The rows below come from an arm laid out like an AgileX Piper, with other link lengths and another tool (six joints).
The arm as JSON. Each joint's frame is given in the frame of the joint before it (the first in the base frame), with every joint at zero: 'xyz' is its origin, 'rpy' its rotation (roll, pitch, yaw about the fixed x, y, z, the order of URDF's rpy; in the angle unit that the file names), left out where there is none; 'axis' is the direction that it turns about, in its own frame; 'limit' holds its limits. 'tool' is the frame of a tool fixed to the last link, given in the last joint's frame.
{
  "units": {
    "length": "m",
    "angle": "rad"
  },
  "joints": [
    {
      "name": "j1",
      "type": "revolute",
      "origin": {
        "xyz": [
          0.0,
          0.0,
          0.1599
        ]
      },
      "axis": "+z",
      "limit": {
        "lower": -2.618,
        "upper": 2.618
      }
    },
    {
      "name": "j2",
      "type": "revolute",
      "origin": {
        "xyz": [
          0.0,
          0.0,
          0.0
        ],
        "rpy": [
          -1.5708,
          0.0,
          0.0
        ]
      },
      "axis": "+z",
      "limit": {
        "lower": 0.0,
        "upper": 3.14
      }
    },
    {
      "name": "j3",
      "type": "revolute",
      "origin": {
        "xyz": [
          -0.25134,
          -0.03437,
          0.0
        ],
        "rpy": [
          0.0,
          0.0,
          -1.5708
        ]
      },
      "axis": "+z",
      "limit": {
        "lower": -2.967,
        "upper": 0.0
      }
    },
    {
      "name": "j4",
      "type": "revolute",
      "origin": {
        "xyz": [
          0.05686,
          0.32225,
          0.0
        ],
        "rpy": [
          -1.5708,
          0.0,
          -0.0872
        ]
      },
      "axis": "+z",
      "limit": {
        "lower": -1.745,
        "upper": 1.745
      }
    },
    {
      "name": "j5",
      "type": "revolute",
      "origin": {
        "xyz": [
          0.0,
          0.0,
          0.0
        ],
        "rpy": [
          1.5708,
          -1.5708,
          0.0
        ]
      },
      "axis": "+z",
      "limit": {
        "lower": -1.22,
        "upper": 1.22
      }
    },
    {
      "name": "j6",
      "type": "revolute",
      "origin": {
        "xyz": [
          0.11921,
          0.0,
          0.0
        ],
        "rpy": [
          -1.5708,
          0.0,
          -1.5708
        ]
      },
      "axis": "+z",
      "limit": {
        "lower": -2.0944,
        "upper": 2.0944
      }
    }
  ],
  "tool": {
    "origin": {
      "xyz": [
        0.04,
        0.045,
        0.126
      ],
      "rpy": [
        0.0,
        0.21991,
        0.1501
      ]
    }
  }
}
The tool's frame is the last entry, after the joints.
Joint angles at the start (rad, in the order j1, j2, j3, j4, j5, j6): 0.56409 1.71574 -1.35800 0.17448 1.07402 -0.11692
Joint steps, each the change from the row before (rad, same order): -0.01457 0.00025 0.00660 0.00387 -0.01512 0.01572; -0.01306 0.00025 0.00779 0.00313 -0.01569 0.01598; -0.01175 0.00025 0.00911 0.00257 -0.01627 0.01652; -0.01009 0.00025 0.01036 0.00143 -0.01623 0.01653; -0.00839 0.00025 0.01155 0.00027 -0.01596 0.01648; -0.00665 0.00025 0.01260 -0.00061 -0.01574 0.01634; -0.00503 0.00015 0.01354 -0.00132 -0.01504 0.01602; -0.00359 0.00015 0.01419 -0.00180 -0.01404 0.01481; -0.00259 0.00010 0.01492 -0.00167 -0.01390 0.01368; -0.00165 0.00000 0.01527 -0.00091 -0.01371 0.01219; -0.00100 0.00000 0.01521 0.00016 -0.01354 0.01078; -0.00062 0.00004 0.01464 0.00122 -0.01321 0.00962
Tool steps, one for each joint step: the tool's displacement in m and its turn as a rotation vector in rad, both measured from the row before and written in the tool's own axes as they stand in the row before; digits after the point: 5 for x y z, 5 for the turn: 0.00101 0.00755 0.00091 -0.00709 0.01085 0.03186; 0.00064 0.00709 0.00127 -0.00723 0.01006 0.03046; 0.00018 0.00672 0.00165 -0.00739 0.00919 0.02963; -0.00041 0.00629 0.00201 -0.00774 0.00774 0.02755; -0.00107 0.00585 0.00234 -0.00808 0.00612 0.02531; -0.00169 0.00532 0.00263 -0.00815 0.00466 0.02309; -0.00238 0.00482 0.00284 -0.00814 0.00295 0.02087; -0.00300 0.00431 0.00302 -0.00787 0.00114 0.01804; -0.00345 0.00391 0.00319 -0.00731 0.00017 0.01615; -0.00375 0.00335 0.00326 -0.00621 -0.00052 0.01440; -0.00388 0.00285 0.00327 -0.00499 -0.00090 0.01322; -0.00382 0.00242 0.00317 -0.00386 -0.00094 0.01249
